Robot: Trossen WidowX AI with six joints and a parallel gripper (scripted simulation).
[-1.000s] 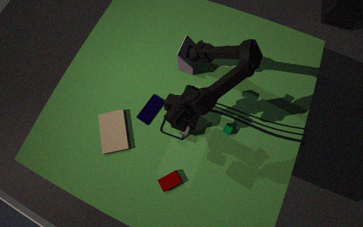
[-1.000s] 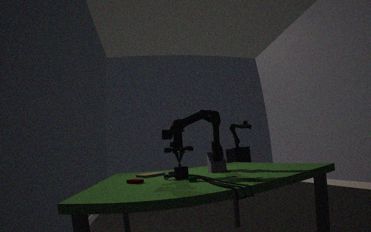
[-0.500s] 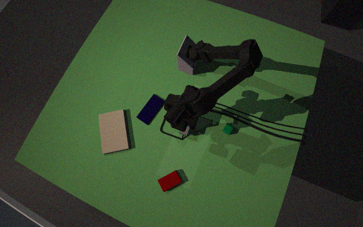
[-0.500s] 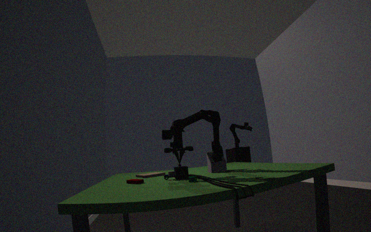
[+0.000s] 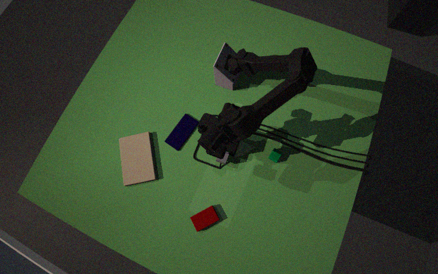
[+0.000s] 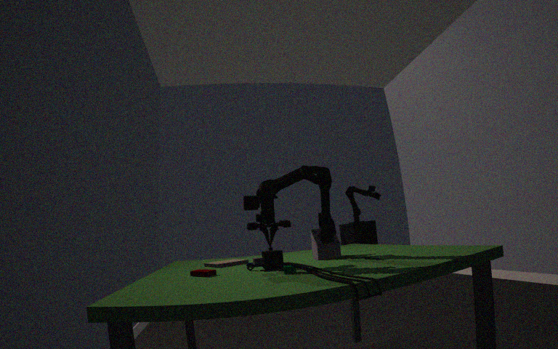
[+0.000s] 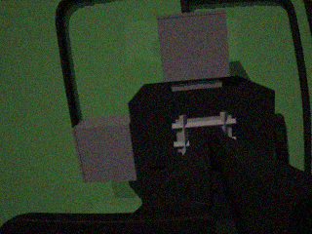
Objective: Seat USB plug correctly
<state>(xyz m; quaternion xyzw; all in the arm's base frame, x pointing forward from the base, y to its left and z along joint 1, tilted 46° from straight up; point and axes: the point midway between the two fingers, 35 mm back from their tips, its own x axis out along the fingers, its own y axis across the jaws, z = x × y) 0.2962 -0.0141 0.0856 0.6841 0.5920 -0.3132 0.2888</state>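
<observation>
Now: gripper tip 4 cm above the pale-framed socket. Round my gripper tip: dark blue block: 18 cm to the right, 10 cm below; then red block: 30 cm ahead, 9 cm below, 2 cm to the left; then small green cube: 22 cm to the left, 9 cm below, 1 cm behind.
</observation>
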